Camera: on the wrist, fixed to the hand. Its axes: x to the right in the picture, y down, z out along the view.
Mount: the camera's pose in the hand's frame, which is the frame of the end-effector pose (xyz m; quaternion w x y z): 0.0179 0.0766 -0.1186 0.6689 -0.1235 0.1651 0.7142
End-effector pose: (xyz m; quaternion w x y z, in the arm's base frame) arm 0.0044 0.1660 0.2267 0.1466 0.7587 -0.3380 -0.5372
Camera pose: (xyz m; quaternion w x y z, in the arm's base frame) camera 0.0891 0.0815 0.3038 0.6312 0.3367 -0.6774 -0.1711
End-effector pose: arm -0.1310 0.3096 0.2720 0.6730 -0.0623 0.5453 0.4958
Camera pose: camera -0.2686 0.2846 0.2456 0.0017 -0.1828 -0.4591 -0.8694
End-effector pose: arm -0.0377 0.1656 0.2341 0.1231 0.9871 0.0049 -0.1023
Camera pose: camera 0.0063 0.1200 0.3615 0.2765 0.6654 -0.6687 0.1831
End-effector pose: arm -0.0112 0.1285 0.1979 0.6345 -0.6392 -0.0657 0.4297
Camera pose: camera 0.0396 0.0360 0.1024 0.0494 -0.6237 0.4642 0.6269
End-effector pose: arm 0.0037 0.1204 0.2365 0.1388 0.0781 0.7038 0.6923
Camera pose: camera -0.0556 0.0150 0.3116 0.5081 -0.4235 -0.3524 -0.6620
